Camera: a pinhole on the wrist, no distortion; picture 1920 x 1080 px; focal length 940.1 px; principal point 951.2 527.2 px. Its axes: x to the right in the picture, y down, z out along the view. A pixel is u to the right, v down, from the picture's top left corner.
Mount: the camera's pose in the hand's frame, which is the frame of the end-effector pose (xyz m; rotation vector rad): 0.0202 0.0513 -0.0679 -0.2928 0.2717 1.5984
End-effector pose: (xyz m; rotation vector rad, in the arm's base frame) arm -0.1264 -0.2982 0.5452 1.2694 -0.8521 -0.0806
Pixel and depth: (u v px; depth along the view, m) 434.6 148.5 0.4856
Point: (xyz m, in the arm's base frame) -0.2550 -0.7974 0.6604
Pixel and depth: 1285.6 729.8 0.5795
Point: -0.6270 -0.4091 0.8752
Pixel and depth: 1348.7 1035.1 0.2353
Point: -0.3637 -0.2600 0.6795
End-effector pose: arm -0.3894 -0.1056 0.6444 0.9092 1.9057 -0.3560
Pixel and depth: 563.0 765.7 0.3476
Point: -0.1496 -0.2928 0.5552
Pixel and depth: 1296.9 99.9 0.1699
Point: -0.2439 0.0113 0.5540
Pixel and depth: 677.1 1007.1 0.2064
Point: -0.2283 -0.1872 0.6543
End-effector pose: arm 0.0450 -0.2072 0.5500 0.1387 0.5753 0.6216
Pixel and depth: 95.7 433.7 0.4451
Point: 0.4487 -0.2800 0.8771
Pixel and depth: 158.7 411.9 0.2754
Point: 0.2669 -0.2159 0.7300
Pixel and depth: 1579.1 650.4 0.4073
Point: -0.0984 0.1322 0.8865
